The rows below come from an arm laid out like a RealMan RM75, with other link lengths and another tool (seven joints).
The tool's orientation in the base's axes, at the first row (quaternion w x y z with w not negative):
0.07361, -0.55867, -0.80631, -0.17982
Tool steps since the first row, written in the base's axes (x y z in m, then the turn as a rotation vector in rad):
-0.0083, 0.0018, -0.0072, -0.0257, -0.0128, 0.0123
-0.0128, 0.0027, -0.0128, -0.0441, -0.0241, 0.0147
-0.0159, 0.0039, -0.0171, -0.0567, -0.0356, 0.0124
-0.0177, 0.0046, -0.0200, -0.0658, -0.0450, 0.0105
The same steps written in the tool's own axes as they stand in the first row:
0.0023, -0.0086, 0.0066, 0.0021, -0.0253, -0.0182
0.0029, -0.0137, 0.0118, -0.0003, -0.0453, -0.0262
0.0037, -0.0171, 0.0160, -0.0065, -0.0611, -0.0294
0.0041, -0.0191, 0.0187, -0.0120, -0.0728, -0.0319

